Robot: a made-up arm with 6 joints.
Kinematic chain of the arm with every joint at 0, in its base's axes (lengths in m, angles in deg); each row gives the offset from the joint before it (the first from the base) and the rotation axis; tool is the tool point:
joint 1: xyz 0 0 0.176 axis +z
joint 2: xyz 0 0.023 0 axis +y
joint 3: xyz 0 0 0.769 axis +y
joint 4: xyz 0 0 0.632 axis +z
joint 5: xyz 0 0 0 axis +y
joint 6: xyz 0 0 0.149 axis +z
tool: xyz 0 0 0
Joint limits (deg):
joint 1: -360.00..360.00
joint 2: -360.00..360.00
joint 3: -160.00..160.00
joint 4: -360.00..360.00
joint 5: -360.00..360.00
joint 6: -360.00..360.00
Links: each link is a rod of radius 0.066 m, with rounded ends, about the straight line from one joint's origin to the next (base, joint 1, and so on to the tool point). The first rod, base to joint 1, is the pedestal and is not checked.
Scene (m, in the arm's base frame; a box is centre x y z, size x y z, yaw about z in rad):
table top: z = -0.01
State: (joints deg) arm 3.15 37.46 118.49 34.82 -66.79 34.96
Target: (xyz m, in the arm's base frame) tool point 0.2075 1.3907 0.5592
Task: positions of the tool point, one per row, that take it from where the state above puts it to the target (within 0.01 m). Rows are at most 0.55 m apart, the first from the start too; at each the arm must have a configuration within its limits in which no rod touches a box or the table.
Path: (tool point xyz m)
1: 0.8791 -0.1793 0.4934
2: 0.7630 -0.3228 0.8098
3: 0.5244 -0.3664 1.1046
4: 0.2237 -0.2586 1.3309
5: -0.0526 0.0104 1.4480
6: -0.2207 0.3998 1.4285
7: -0.2267 0.8260 1.2632
8: -0.0673 1.1866 0.9633
9: 0.2075 1.3907 0.5591

